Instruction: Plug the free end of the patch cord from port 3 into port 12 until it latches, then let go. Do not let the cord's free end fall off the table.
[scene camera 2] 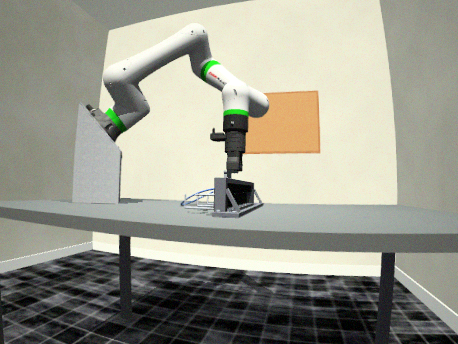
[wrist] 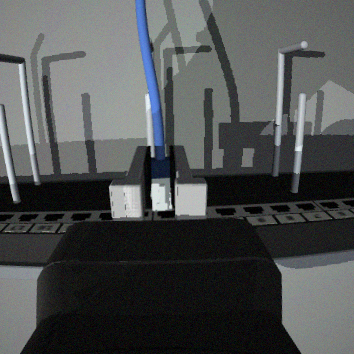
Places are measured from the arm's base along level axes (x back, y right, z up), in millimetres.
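Pixels of known places: gripper, fingertip midpoint: (wrist: 160,163); arm's base at its link origin: (scene camera 2: 102,131).
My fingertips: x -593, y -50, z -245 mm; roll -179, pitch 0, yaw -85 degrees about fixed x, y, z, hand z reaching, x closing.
For each thing: its top centre in the pictures, then the offset to it from my fingertips. "spot": a spot on its surface instead. Level surfaces: height alone.
- patch cord at a spot on its surface: (wrist: 148,65) spot: dy +10, dx +54, dz +0 mm
- patch panel at its top centre: (wrist: 150,205) (scene camera 2: 230,180) dy +4, dx -14, dz +29 mm
- wire cable rack at a spot on its surface: (scene camera 2: 204,205) spot: dy +112, dx +35, dz -56 mm
- grey table at its surface level: dz -72 mm
The patch cord (scene camera 2: 200,191) (wrist: 148,65) is blue and rises behind its free end in the wrist view. Its plug (wrist: 162,194) has a dark blue boot and a clear tip. My gripper (scene camera 2: 229,175) (wrist: 160,163) is shut on the plug, one pale finger on each side. The patch panel (scene camera 2: 220,195) (wrist: 245,192) lies under the fingers, with a row of dark ports. The plug's tip is at one port opening, whose lower part shows just below it. The port numbers are too blurred to read, and whether the tip is inside the port cannot be told.
Pale wire posts (wrist: 279,110) stand behind the port row at left and right in the wrist view. A wire cable rack (scene camera 2: 204,205) is behind the panel on the grey table (scene camera 2: 320,220). The robot's pedestal (scene camera 2: 96,165) stands at the left.
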